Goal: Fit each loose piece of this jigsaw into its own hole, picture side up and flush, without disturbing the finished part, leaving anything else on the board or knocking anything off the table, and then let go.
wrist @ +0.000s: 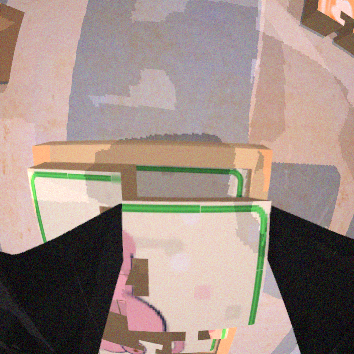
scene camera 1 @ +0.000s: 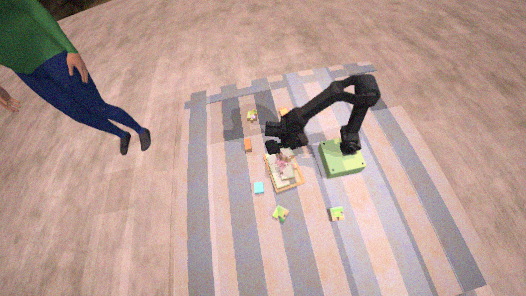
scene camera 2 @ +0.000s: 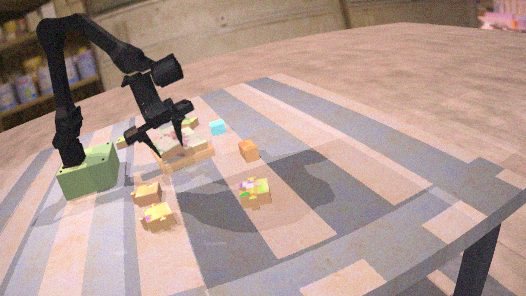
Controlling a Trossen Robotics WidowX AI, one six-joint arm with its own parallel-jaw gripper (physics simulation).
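My gripper [scene camera 1: 285,150] [scene camera 2: 170,150] [wrist: 194,214] is shut on a cream jigsaw piece [wrist: 200,260] with a green line round one corner and part of a pink picture, picture side up. The piece is level above the wooden board [scene camera 1: 276,189] [scene camera 2: 190,161] [wrist: 150,154]. In the wrist view an empty corner hole [wrist: 185,184] with a green line shows beyond the piece's far edge. The piece's green corner and the hole's corner both point to the upper right there. A cream piece [wrist: 75,195] is in the board to the left. The fingers hide part of the board.
A cyan block [scene camera 1: 258,188] [scene camera 2: 217,127] and an orange block [scene camera 1: 248,145] [scene camera 2: 248,150] stand near the board. Coloured pieces [scene camera 1: 252,115] [scene camera 2: 256,191], [scene camera 1: 280,213], [scene camera 1: 337,213] and orange-topped ones [scene camera 2: 146,193], [scene camera 2: 158,216] lie around it. The arm's green base [scene camera 1: 342,161] [scene camera 2: 89,172] is beside the board.
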